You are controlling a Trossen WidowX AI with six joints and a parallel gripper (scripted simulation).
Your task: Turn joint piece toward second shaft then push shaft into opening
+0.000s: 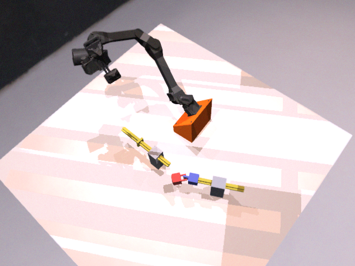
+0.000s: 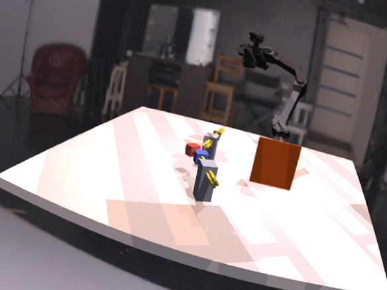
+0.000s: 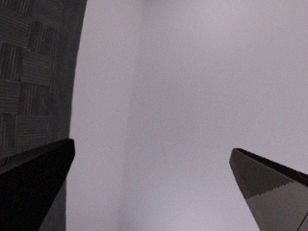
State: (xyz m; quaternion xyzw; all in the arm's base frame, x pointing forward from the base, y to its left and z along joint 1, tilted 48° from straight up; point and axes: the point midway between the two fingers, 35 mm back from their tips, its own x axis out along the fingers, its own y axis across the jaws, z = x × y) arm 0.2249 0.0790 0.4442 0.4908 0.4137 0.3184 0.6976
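Right now my gripper tip is 430 mm above the red square joint piece, 350 mm to the right of it and 120 mm short of it.
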